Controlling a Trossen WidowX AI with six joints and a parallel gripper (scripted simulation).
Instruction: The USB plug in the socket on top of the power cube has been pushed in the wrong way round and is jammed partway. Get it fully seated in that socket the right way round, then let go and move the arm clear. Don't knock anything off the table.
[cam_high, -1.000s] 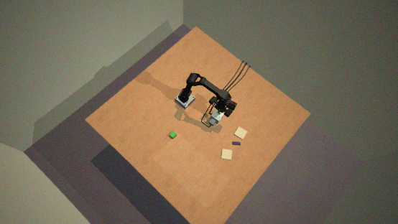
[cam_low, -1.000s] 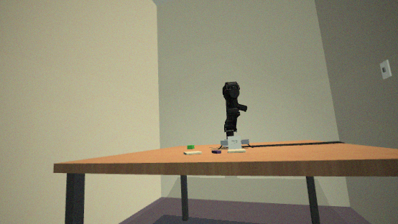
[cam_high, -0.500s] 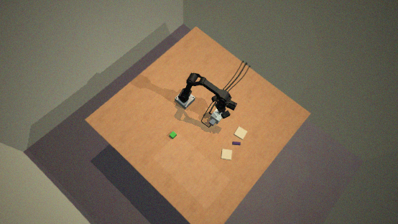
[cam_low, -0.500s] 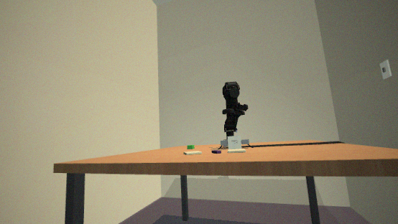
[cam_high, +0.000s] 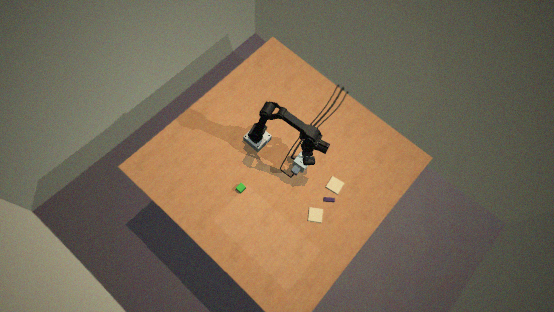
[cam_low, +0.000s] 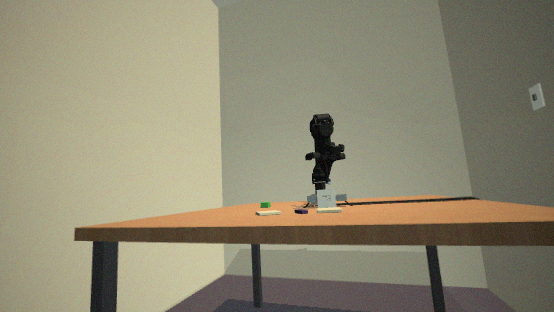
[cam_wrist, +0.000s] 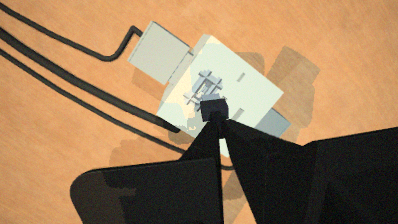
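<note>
The black USB plug is 2 cm below my gripper tip. From my gripper tip the other things lie so: green cube (14 cm behind, 36 cm to the right, 12 cm below); purple block (26 cm ahead, 6 cm to the right, 13 cm below).
</note>
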